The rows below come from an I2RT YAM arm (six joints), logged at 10 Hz.
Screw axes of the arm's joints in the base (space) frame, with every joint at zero. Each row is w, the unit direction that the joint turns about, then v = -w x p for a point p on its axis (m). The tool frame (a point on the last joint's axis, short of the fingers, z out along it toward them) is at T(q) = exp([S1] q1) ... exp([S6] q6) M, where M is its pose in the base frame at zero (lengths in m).
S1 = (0, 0, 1, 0.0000, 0.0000, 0.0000)
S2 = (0, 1, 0, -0.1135, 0.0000, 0.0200)
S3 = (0, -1, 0, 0.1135, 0.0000, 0.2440)
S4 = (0, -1, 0, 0.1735, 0.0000, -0.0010)
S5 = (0, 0, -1, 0.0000, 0.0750, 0.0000)
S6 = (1, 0, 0, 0.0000, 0.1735, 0.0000)
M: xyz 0.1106 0.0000 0.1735 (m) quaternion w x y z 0.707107 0 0.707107 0
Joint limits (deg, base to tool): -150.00..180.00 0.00..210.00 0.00..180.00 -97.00..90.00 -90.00..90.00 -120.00..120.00
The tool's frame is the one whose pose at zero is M.
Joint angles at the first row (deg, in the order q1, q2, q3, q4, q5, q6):
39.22, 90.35, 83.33, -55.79, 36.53, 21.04
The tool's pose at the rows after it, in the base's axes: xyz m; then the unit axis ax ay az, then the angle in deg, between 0 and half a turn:
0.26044, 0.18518, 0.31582, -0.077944, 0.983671, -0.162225, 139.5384
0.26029, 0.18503, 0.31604, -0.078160, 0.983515, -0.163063, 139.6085
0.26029, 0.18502, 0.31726, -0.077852, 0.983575, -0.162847, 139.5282
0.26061, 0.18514, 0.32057, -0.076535, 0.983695, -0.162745, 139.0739
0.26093, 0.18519, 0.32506, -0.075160, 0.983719, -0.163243, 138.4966
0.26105, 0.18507, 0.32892, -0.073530, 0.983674, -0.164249, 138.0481
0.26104, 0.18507, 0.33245, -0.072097, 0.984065, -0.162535, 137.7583
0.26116, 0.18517, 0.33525, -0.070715, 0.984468, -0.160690, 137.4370
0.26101, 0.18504, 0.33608, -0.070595, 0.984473, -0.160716, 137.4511
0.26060, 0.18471, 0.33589, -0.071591, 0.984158, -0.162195, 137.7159
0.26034, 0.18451, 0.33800, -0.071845, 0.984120, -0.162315, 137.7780
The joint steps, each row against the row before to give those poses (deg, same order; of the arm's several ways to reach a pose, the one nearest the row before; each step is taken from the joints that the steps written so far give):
0.00, -0.01, 0.00, -0.06, 0.07, 0.00
0.00, 0.01, 0.07, -0.18, 0.04, 0.00
0.00, 0.00, 0.26, -0.18, 0.03, 0.00
0.00, 0.00, 0.65, -0.19, 0.21, -0.07
0.00, 0.00, 0.90, -0.33, 0.33, -0.13
0.00, 0.00, 0.78, -0.39, 0.33, -0.04
0.00, 0.00, 0.75, -0.40, 0.00, 0.04
0.00, 0.00, 0.57, -0.17, 0.00, 0.02
0.00, -0.01, 0.19, -0.22, 0.00, 0.02
0.00, 0.01, 0.03, -0.35, 0.00, 0.00
0.00, 0.04, 0.54, -0.57, -0.02, 0.00

